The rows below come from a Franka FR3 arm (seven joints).
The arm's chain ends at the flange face. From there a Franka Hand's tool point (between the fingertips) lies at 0.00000 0.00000 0.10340 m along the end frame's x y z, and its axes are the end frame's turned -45 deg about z.
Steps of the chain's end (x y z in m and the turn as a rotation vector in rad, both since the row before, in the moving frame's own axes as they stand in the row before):
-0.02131 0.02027 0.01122 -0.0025 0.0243 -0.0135
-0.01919 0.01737 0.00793 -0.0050 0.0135 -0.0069
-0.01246 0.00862 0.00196 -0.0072 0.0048 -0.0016
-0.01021 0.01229 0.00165 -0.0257 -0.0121 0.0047
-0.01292 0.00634 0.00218 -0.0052 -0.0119 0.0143
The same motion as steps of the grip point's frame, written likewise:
-0.02779 0.00121 0.01119 -0.0190 0.0154 -0.0135
-0.02523 0.00006 0.00792 -0.0131 0.0060 -0.0069
-0.01508 -0.00184 0.00196 -0.0085 -0.0017 -0.0016
-0.01868 0.00246 0.00161 -0.0096 -0.0267 0.0047
-0.01487 -0.00515 0.00217 0.0047 -0.0121 0.0143

